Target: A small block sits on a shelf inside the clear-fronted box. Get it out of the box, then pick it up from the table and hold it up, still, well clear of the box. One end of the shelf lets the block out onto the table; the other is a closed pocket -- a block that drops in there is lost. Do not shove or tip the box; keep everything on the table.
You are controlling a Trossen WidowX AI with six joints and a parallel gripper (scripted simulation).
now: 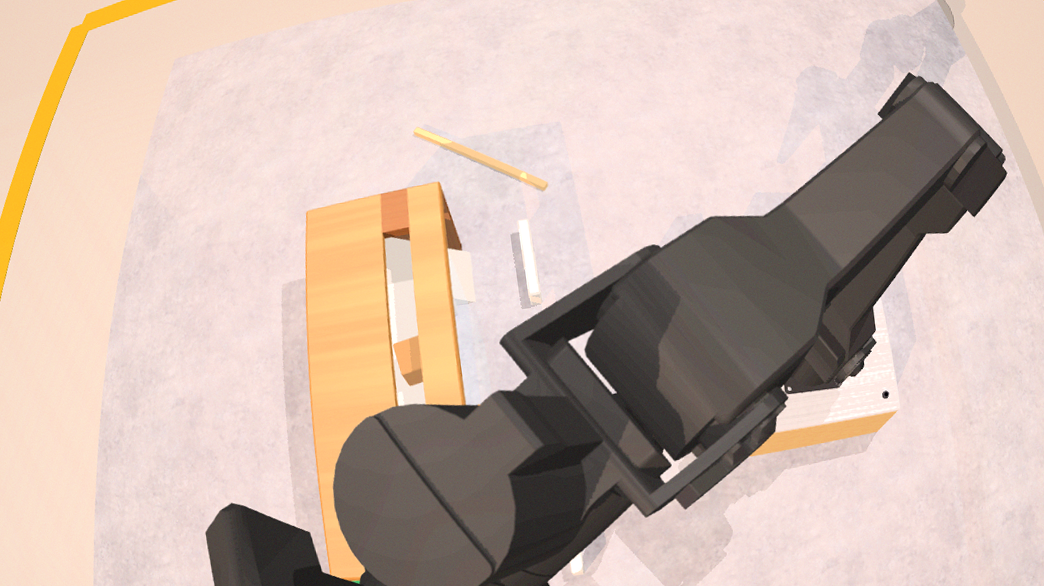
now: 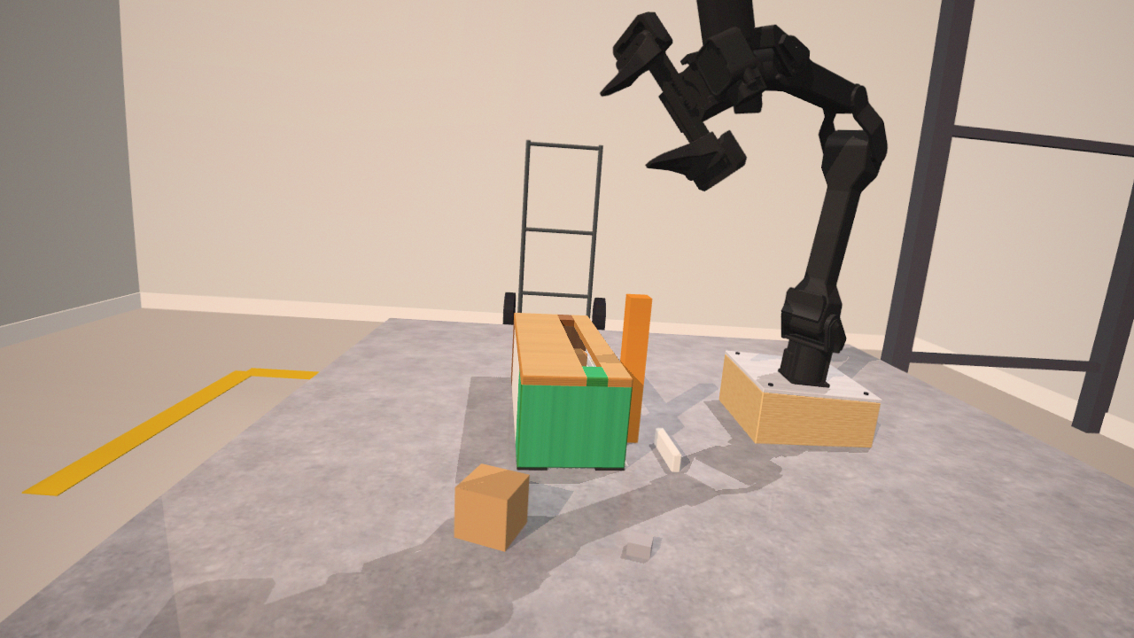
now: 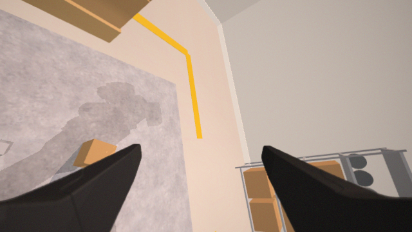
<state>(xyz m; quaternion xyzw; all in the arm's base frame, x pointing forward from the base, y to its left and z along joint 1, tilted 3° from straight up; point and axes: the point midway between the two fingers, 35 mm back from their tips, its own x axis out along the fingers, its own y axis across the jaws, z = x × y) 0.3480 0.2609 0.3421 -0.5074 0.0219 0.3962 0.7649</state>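
The box lies 360 mm below my gripper tip, 300 mm to the right of it and 10 mm ahead of it. From my gripper tip the other things lie so: orange bar: 310 mm below, 220 mm to the right, 60 mm behind; thin tan stick: 610 mm to the right, 420 mm below, 30 mm behind.
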